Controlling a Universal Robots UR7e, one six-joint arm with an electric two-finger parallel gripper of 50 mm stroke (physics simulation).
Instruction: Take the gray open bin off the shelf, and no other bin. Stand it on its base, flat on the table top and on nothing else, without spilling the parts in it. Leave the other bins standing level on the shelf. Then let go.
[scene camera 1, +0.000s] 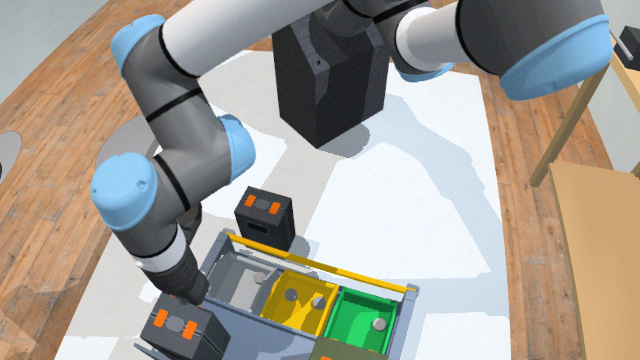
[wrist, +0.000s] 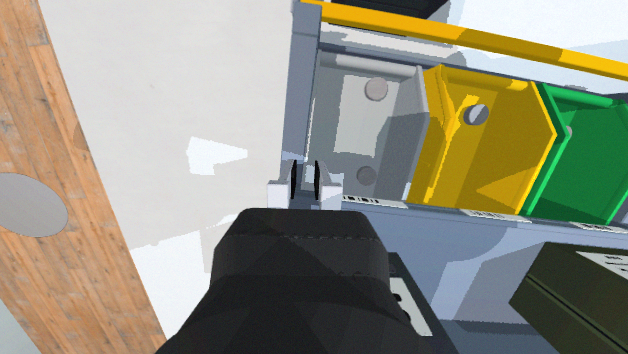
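Pixels of known places: gripper, between the fingertips: (scene camera 1: 200, 290) (wrist: 305, 172); arm's base, origin of its link: (scene camera 1: 341, 5).
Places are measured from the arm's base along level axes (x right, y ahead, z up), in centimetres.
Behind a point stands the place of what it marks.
The gray open bin (scene camera 1: 235, 290) @[x 3.8, y 57.0, z -30.5 cm] (wrist: 355, 120) @[x 1.7, y 56.7, z -30.5 cm] sits in the left end of the shelf (scene camera 1: 407, 312) @[x -28.1, y 54.3, z -22.9 cm] (wrist: 302, 75) @[x 8.0, y 54.0, z -22.9 cm]. Round gray parts lie in it; two show in the wrist view. The yellow bin (scene camera 1: 305, 315) @[x -10.7, y 57.3, z -30.5 cm] (wrist: 500, 145) @[x -14.5, y 57.4, z -27.6 cm] stands beside it, then the green bin (scene camera 1: 352, 325) @[x -19.6, y 56.5, z -30.5 cm] (wrist: 585, 175) @[x -25.7, y 59.4, z -26.8 cm], each with round parts. My gripper (wrist: 305, 172) @[x 7.0, y 61.6, z -23.0 cm] is partly open, with a gap between its fingers. The fingers appear over the front left corner of the gray bin, near the shelf's side. In the scene view the fingertips are hidden. The table top (scene camera 1: 400, 215) @[x -22.8, y 29.2, z -31.4 cm] (wrist: 175, 75) @[x 23.6, y 54.0, z -31.4 cm] is pale.
A yellow bar (scene camera 1: 320, 261) @[x -10.6, y 48.5, z -24.8 cm] (wrist: 440, 26) @[x -2.7, y 48.6, z -24.9 cm] runs along the shelf's back. A black case (scene camera 1: 267, 220) @[x -0.4, y 46.7, z -18.4 cm] stands behind the shelf. Another black case (scene camera 1: 185, 325) @[x 0.4, y 71.1, z -9.1 cm] stands at the front left, close to my gripper. A dark green case (scene camera 1: 350, 351) @[x -20.9, y 66.3, z -11.7 cm] (wrist: 565, 295) @[x -16.1, y 68.6, z -18.2 cm] stands in front of the bins.
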